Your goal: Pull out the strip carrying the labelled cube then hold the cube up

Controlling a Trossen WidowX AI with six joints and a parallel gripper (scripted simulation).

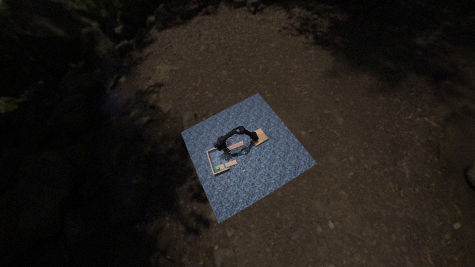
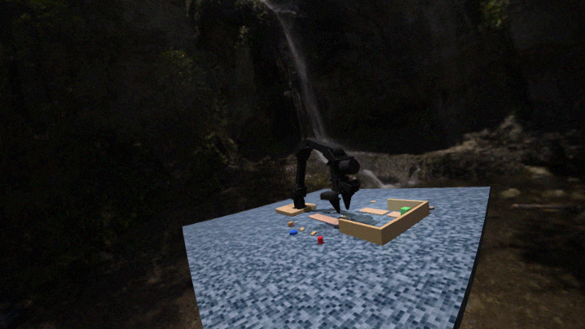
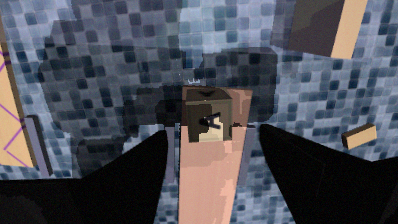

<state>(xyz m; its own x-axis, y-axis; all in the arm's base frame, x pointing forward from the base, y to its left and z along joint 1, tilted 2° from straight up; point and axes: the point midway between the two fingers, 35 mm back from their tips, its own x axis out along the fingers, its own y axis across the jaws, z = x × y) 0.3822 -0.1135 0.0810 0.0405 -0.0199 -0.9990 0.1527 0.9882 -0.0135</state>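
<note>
Right now the pale pink strip is 110 mm behind my gripper tip, 20 mm to the left of it and 50 mm below it. Round my gripper tip: red block: 20 mm ahead, 190 mm to the right, 40 mm below; blue piece: 150 mm behind, 170 mm to the right, 50 mm below.
</note>
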